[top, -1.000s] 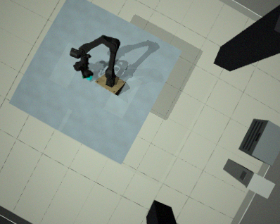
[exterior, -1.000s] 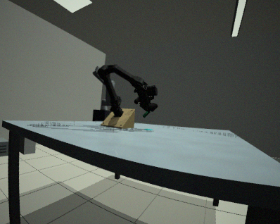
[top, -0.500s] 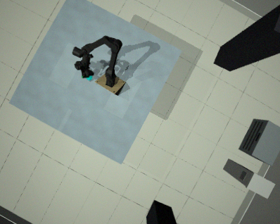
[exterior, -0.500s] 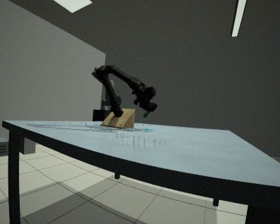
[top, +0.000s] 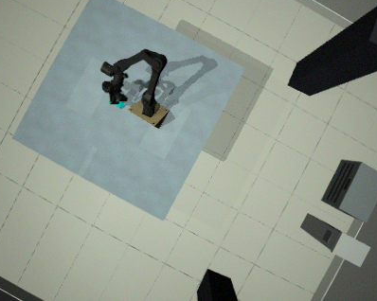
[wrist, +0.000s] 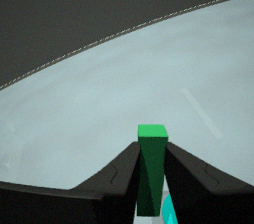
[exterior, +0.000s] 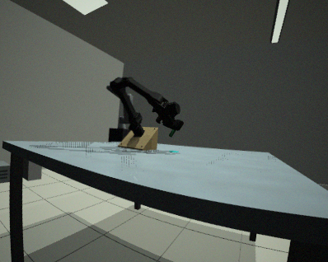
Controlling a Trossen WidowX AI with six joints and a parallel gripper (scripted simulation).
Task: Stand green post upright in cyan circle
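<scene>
Now: the cyan circle 1 cm ahead of my gripper tip, 2 cm to the right of it and 14 cm below it. Also, from my gripper tip: green post: 1 cm behind, 1 cm to the right, 2 cm below.
</scene>
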